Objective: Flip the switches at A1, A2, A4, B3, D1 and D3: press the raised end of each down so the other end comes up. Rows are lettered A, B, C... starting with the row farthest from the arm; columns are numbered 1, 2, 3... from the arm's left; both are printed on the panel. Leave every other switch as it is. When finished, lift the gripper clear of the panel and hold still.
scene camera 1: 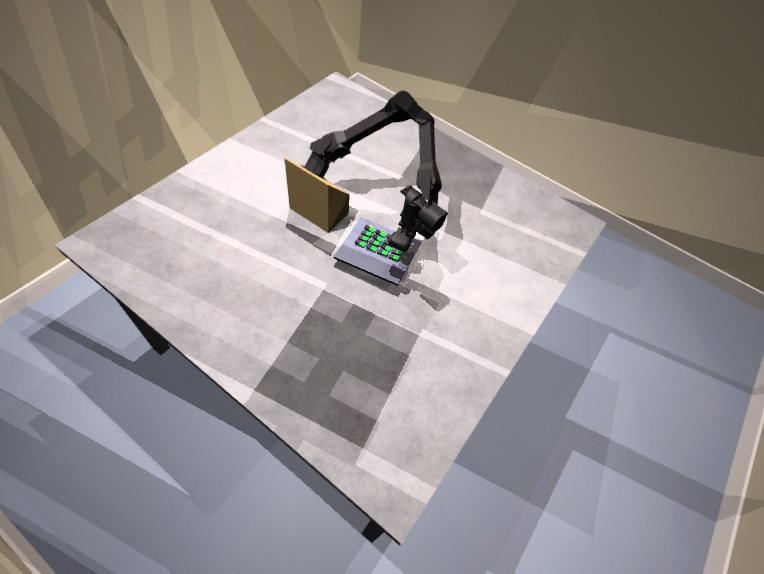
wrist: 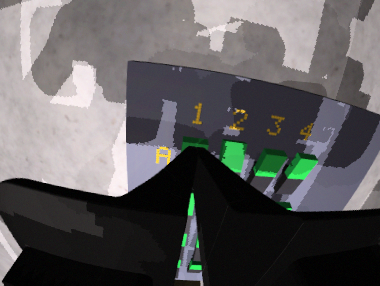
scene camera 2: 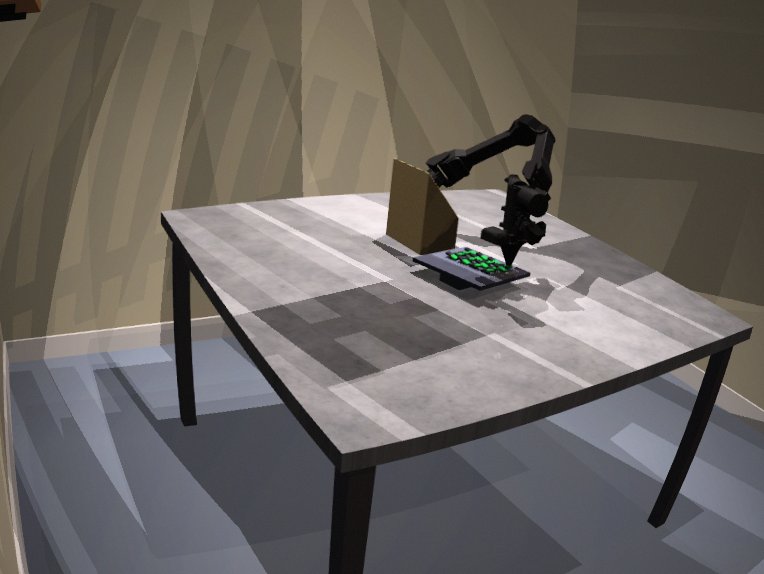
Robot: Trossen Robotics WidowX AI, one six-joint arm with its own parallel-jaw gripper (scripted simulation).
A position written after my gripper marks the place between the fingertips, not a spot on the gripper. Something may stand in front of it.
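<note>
I can see my gripper point(scene camera 2: 508, 265), and scene camera 1 gives me a view of the gripper point(scene camera 1: 405, 242) as well. The wrist view has the gripper point(wrist: 194, 154) too, and there I also find a switch A3 point(wrist: 270, 161) and a switch A4 point(wrist: 302, 164).
</note>
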